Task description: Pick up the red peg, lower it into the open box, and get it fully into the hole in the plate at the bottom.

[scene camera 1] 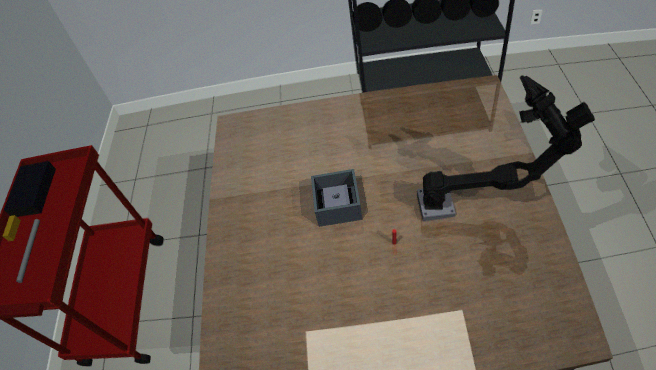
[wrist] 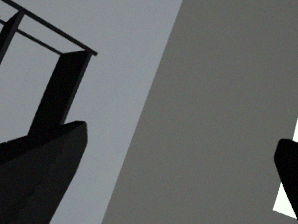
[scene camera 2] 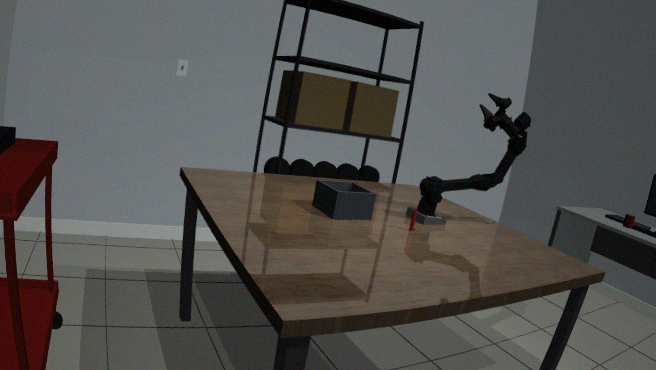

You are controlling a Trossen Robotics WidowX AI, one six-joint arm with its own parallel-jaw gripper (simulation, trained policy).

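Scene:
Scene camera 1 shows me a grey box, and scene camera 2 shows the box as well. In the wrist view the box is out of frame. On the grey box, [scene camera 1: 351,212] and [scene camera 2: 366,204] are one and the same spot.

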